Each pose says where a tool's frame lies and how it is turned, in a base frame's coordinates. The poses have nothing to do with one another.
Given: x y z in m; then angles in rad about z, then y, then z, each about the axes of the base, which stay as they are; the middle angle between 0 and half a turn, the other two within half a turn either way.
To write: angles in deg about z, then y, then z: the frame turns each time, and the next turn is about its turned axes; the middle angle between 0 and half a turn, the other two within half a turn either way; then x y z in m. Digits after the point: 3 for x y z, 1 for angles.
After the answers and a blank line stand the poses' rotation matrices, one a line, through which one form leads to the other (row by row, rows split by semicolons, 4 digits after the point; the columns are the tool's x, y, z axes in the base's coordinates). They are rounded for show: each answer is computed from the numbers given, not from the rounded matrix.
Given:
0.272 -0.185 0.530 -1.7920 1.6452 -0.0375
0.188 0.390 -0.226 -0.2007 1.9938 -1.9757
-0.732 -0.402 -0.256 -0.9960 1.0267 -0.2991
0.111 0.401 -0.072 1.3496 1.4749 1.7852
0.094 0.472 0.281 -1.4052 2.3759 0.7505
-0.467 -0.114 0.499 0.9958 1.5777 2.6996
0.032 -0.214 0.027 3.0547 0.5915 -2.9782
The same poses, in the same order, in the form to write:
-2.1 94.3 -102.7 0.272 -0.185 0.530
-113.2 114.2 -11.5 0.188 0.390 -0.226
-17.1 58.8 -57.1 -0.732 -0.402 -0.256
102.3 84.5 77.3 0.111 0.401 -0.072
43.0 136.1 -80.5 0.094 0.472 0.281
154.7 90.4 57.1 -0.467 -0.114 0.499
-170.6 33.9 175.0 0.032 -0.214 0.027

-0.0203 -0.0807 0.9965; -0.9756 -0.2165 -0.0374; 0.2188 -0.9729 -0.0743
-0.0248 0.9329 -0.3592; 0.4483 -0.3108 -0.8381; -0.8936 -0.1818 -0.4105
0.0216 0.5754 0.8176; -0.8850 0.3915 -0.2521; -0.4652 -0.7181 0.5176
-0.9578 -0.1945 -0.2118; -0.1871 -0.1380 0.9726; -0.2184 0.9712 0.0957
0.5858 -0.6324 0.5069; -0.8024 -0.3644 0.4727; -0.1142 -0.6836 -0.7209
-0.3556 -0.2379 -0.9039; -0.7602 -0.4891 0.4277; -0.5438 0.8392 -0.0069
0.8301 -0.0910 -0.5502; 0.0489 0.9947 -0.0907; 0.5555 0.0484 0.8301

